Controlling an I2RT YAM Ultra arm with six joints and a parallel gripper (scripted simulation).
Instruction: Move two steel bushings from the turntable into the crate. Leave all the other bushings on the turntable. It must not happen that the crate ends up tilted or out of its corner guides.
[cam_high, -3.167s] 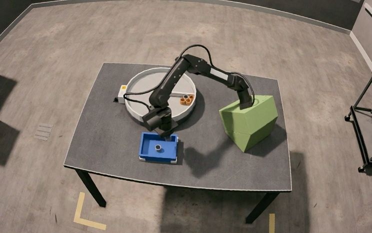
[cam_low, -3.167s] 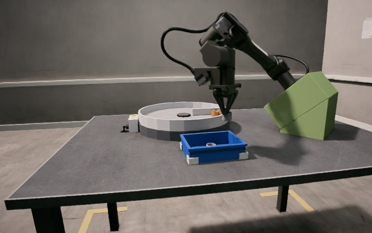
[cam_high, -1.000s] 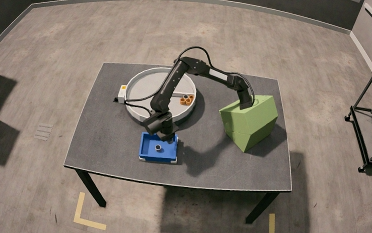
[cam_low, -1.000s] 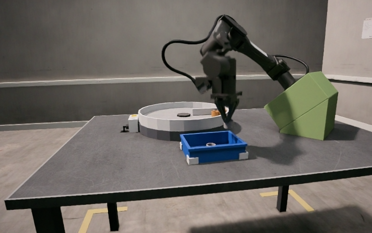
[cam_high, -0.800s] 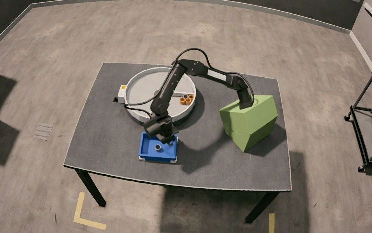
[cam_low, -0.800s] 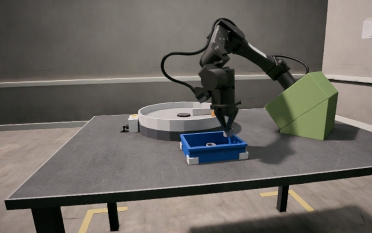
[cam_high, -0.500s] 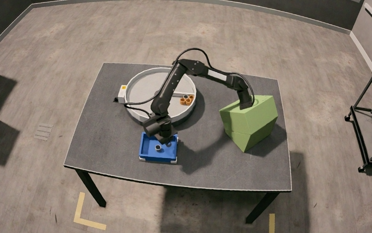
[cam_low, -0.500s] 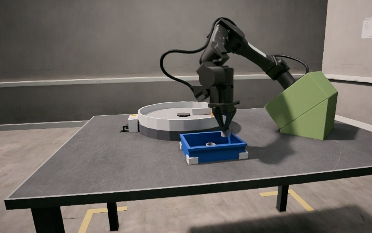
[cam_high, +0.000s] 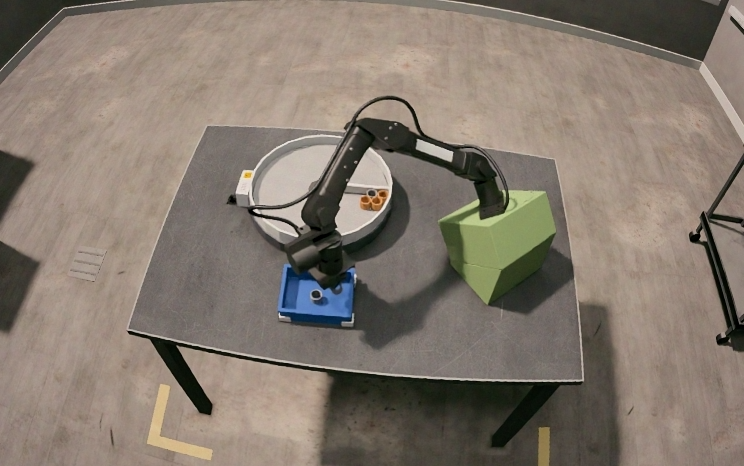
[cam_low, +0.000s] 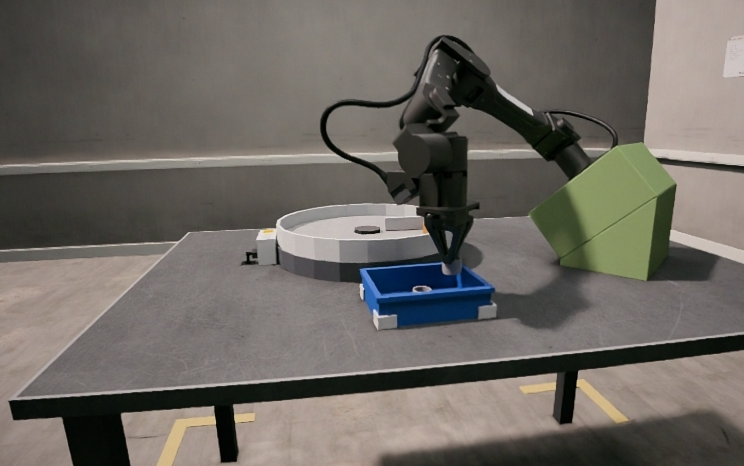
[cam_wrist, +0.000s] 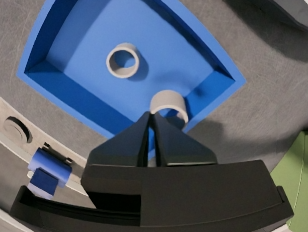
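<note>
The blue crate lies 40 mm ahead of my hand, 10 mm to the right of it and 60 mm below it. From my hand the other things lie so: round turntable: 40 mm ahead, 360 mm to the right, 30 mm below.
</note>
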